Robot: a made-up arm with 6 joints.
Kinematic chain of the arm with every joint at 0, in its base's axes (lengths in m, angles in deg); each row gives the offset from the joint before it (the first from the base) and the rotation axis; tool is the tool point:
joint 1: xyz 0 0 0.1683 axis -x
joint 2: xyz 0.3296 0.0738 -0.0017 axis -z
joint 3: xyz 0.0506 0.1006 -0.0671 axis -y
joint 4: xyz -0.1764 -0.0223 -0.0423 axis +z
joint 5: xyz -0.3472 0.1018 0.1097 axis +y
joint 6: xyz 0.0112 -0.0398 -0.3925 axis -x
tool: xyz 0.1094 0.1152 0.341
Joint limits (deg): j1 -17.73..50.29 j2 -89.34..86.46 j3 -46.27..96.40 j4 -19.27..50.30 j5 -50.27..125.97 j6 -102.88..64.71
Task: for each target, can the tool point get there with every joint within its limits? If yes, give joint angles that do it. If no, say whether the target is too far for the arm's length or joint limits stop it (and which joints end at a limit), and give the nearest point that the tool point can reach.
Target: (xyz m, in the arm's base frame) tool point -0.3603 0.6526 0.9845
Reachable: no: joint limits stop it (at a limit: joint 1, joint 6) | nearest point -0.2219 0.5376 0.8195 | short by 0.244 m
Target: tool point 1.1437 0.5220 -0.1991
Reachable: no: joint limits stop it (at a limit: joint 1, joint 3, joint 4, joint 6) | nearest point 1.0205 0.4827 -0.2310 | short by 0.133 m
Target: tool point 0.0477 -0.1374 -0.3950
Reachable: yes | joints 19.19 -23.34 51.57 27.48 69.26 5.24
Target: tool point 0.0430 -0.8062 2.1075
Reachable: no: too far | nearest point 0.1657 -0.3383 0.9820 | short by 1.225 m
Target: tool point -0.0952 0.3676 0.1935
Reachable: yes | joints 9.93 -13.09 -30.74 -11.26 37.64 11.05
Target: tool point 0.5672 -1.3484 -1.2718
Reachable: no: too far | nearest point 0.4796 -0.7104 -0.6592 | short by 0.889 m
